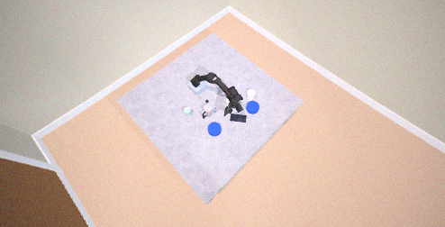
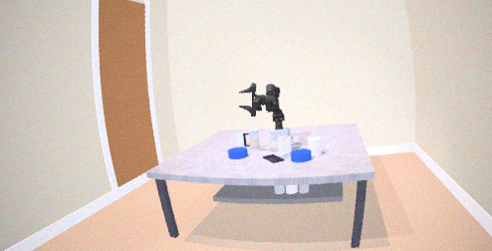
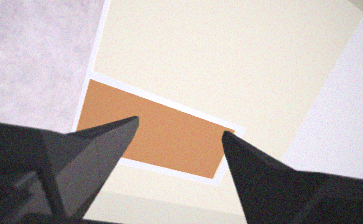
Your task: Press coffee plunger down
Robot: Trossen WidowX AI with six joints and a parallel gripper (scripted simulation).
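Right now the coffee press is 23 cm behind my gripper tip, 1 cm to the right of it and 23 cm below it. Round my gripper tip: flat black slab 18 cm to the left, 36 cm below.
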